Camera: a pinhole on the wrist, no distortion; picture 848 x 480 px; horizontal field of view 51.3 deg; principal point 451.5 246.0 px. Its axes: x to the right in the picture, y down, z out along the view. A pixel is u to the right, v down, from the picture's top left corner.
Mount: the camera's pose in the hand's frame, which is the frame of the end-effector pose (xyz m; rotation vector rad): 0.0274 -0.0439 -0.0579 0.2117 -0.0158 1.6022
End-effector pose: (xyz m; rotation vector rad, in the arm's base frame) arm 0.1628 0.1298 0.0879 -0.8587 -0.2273 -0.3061
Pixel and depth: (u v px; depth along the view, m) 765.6 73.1 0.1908
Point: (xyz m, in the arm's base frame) 0.2330 0.2175 0.2022
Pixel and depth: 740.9 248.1 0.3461
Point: 0.2103 0.3601 0.2846
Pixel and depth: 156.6 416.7 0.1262
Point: 0.1401 0.1105 0.2079
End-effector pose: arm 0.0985 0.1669 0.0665 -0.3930 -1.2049 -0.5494
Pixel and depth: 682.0 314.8 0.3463
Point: -0.1219 0.3228 0.2007
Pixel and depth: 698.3 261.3 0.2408
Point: -0.0396 0.2538 0.1754
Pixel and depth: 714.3 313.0 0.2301
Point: -0.0354 0.2533 0.1588
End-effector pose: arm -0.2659 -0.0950 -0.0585 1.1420 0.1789 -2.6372
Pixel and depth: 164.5 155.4 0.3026
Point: -0.5374 0.0136 0.0220
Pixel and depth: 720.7 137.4 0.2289
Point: -0.4428 -0.1422 0.0001
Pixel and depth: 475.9 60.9 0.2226
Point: -0.4606 -0.0834 -0.0255
